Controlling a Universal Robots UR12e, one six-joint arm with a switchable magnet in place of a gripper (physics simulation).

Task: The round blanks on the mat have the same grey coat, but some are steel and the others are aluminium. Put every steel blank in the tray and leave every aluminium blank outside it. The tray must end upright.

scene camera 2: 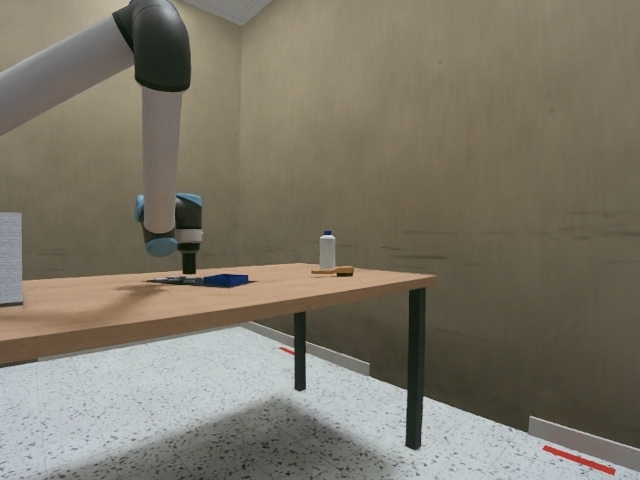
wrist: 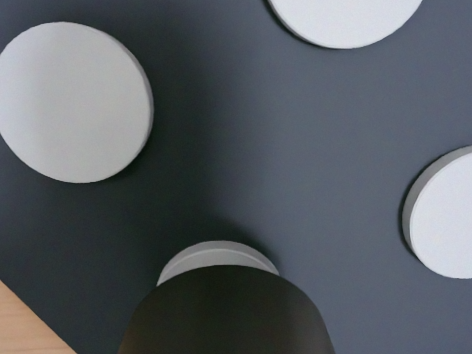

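Note:
My magnet gripper [scene camera 2: 189, 269] [wrist: 225, 310] points straight down over the mat [wrist: 300, 150], with its tip a little above the blanks, and no blank shows on the tip in the scene view. One grey blank [wrist: 217, 255] lies under the magnet in the wrist view, mostly hidden by it. Other grey blanks show in the wrist view: a blank [wrist: 75, 102] at the upper left, a blank [wrist: 345, 20] at the top edge and a blank [wrist: 445, 215] at the right edge. The blue tray [scene camera 2: 225, 280] stands upright beside the small, overlapping blanks [scene camera 2: 180, 280] in the scene view.
A white bottle [scene camera 2: 327, 253] with a blue cap and an orange brush [scene camera 2: 344, 271] are on the wooden table [scene camera 2: 289, 289] [wrist: 25, 325], to the right of the tray. A grey box [scene camera 2: 10, 258] stands at the left edge of the scene view.

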